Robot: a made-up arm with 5 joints.
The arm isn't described. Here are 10 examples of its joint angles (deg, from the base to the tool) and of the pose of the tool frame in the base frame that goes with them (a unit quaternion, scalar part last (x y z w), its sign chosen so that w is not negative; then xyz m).
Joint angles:
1: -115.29 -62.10 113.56 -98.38 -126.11
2: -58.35 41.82 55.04 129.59 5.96
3: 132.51 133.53 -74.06 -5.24 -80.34
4: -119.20 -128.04 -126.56 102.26 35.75
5: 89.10 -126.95 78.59 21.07 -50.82
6: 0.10 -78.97 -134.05 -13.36 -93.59
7: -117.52 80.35 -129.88 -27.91 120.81
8: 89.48 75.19 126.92 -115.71 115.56
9: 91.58 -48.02 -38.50 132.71 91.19
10: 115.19 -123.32 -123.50 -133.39 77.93
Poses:
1: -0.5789 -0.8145 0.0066 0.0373 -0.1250 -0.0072 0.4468
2: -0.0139 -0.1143 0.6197 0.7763 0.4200 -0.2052 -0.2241
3: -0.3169 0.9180 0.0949 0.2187 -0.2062 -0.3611 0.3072
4: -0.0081 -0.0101 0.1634 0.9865 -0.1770 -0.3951 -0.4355
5: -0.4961 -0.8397 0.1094 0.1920 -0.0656 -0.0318 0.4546
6: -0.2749 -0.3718 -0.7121 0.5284 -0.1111 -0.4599 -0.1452
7: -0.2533 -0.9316 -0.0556 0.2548 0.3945 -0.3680 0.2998
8: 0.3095 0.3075 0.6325 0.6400 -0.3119 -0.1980 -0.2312
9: -0.0335 0.0759 -0.3775 0.9223 -0.2581 0.1512 -0.2796
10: -0.0001 -0.0016 0.4980 0.8672 0.0783 -0.2531 -0.4342
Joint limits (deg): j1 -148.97..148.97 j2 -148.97..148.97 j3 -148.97..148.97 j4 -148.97..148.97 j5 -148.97..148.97
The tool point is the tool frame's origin. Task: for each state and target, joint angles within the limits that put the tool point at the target. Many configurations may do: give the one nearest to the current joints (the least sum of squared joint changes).
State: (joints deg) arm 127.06 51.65 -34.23 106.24 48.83
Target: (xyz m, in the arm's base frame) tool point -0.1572 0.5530 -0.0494
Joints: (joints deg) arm 145.27 20.89 -38.35 88.85 35.20
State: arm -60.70 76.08 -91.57 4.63 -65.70
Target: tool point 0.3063 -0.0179 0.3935
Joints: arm -104.49 115.28 -85.93 -1.94 -110.98
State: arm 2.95 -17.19 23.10 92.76 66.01
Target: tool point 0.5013 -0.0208 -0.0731
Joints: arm -38.74 -24.35 28.28 90.54 67.37
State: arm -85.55 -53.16 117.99 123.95 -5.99
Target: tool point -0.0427 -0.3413 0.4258
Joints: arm -101.54 -71.73 106.62 116.69 -52.45
